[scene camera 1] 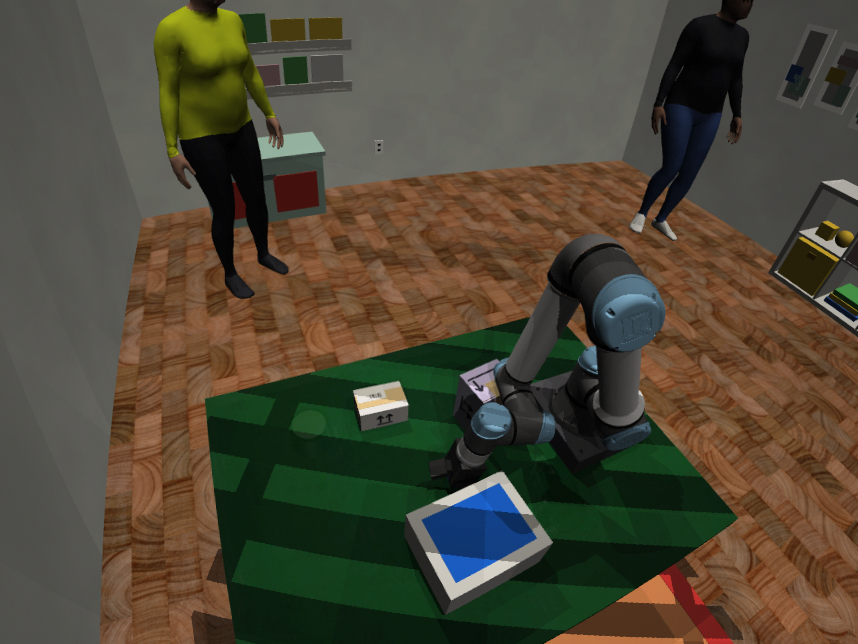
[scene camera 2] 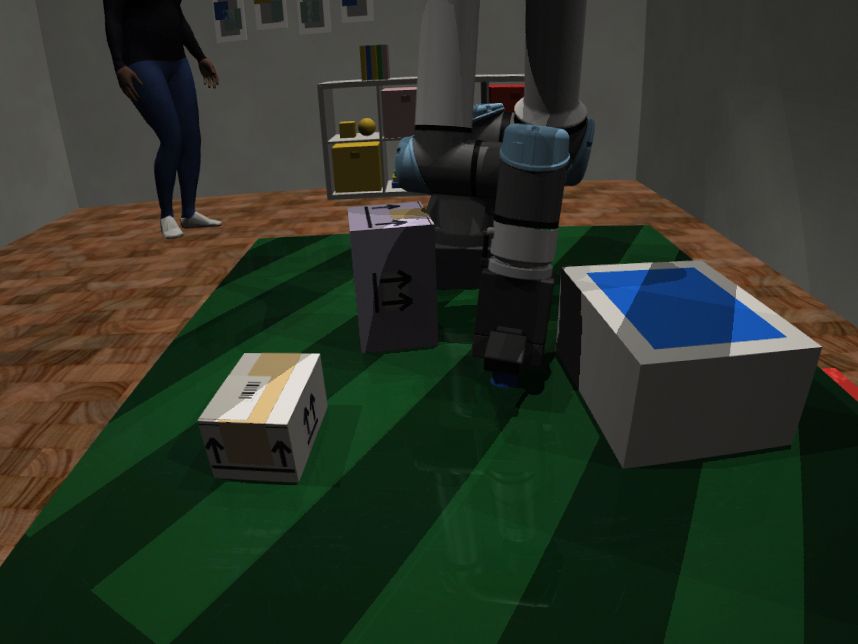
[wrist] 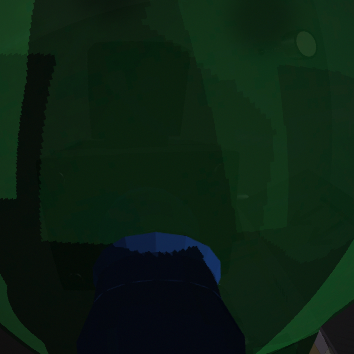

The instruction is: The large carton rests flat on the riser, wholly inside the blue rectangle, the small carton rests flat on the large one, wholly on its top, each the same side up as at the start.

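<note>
The large carton (scene camera 1: 480,383) (scene camera 2: 395,291), pale lilac with black arrows and tan tape, stands upright on the green surface near the arm's base. The small carton (scene camera 1: 381,407) (scene camera 2: 257,415), white with tan tape, rests flat on the same surface, apart from it. The riser (scene camera 1: 498,579) (scene camera 2: 713,408) is a pale block with a blue rectangle (scene camera 1: 478,530) (scene camera 2: 686,308) on its top; no carton is on it. My suction gripper (scene camera 2: 504,380) (wrist: 157,243) points down, low over the surface between the large carton and the riser. Its blue cup holds nothing, so it is open.
The arm's base (scene camera 1: 578,440) stands behind the large carton and riser. The arm's wrist (scene camera 1: 493,421) (scene camera 2: 530,180) partly covers the large carton in scene camera 1. The riser's near side wall is close to the gripper. Two people stand on the floor beyond the green surface.
</note>
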